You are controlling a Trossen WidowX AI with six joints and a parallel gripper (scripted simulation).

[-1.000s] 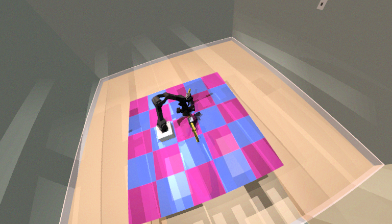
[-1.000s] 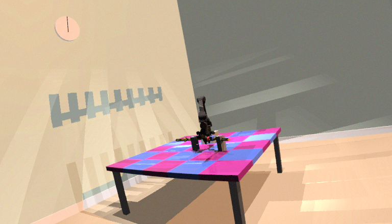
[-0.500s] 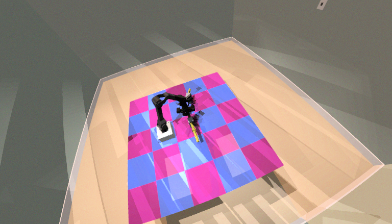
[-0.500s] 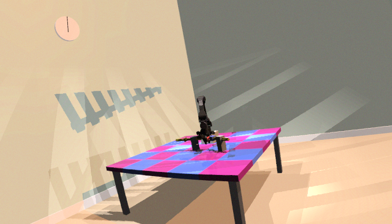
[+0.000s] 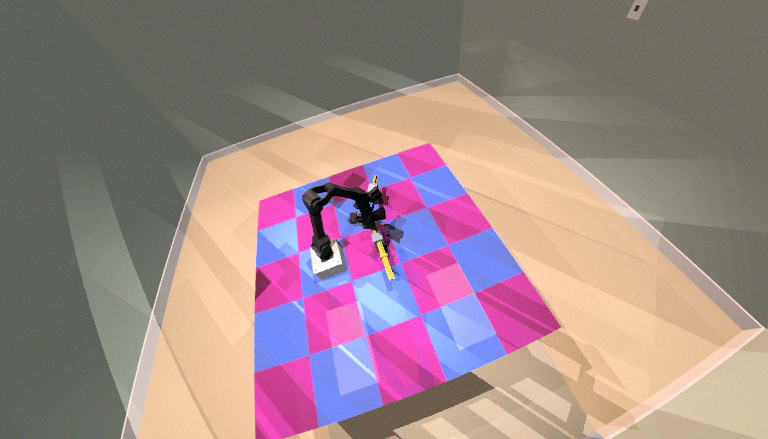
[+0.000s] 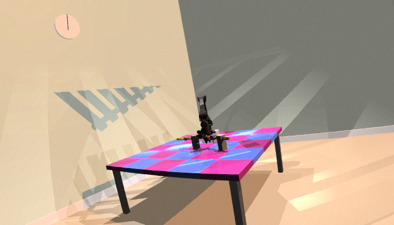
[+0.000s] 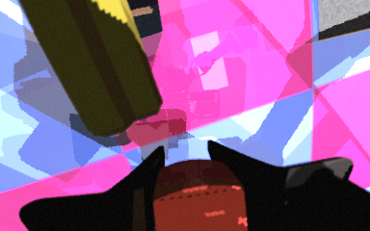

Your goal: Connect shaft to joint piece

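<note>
The red-orange joint piece lies 50 mm above my gripper tip and 20 mm to the left of it.
</note>
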